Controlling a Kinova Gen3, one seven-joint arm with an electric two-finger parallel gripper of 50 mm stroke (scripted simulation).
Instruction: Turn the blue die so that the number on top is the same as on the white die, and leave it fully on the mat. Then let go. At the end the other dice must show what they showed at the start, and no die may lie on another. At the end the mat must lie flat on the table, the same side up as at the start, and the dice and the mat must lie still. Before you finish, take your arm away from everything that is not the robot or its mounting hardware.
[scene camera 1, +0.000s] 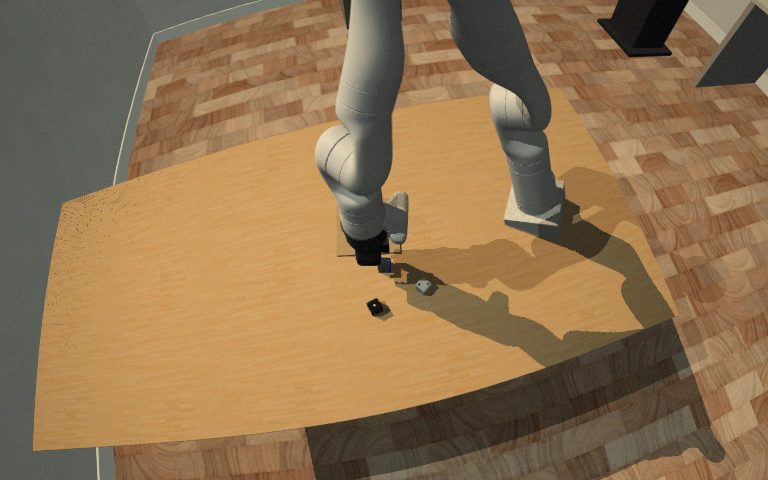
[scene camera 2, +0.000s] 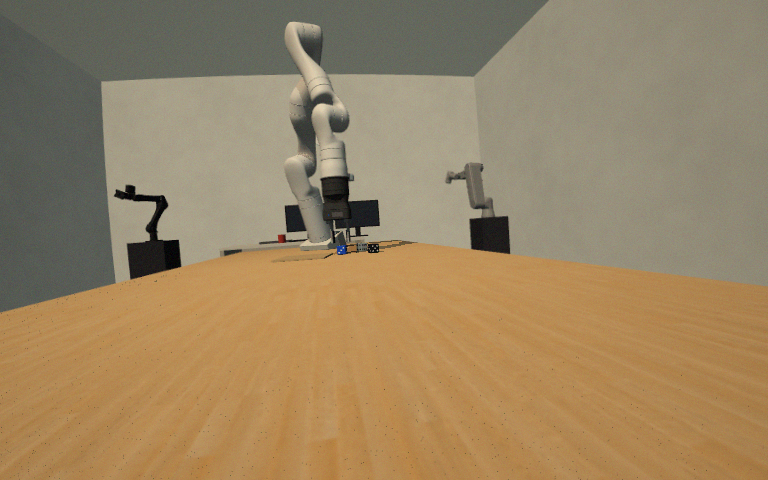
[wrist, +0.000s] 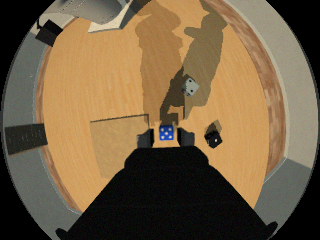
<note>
In view: the gripper (scene camera 2: 341, 242) and a tan mat (wrist: 113, 141).
The gripper also shows in scene camera 1 (scene camera 1: 384, 261) and in the wrist view (wrist: 165, 134).
</note>
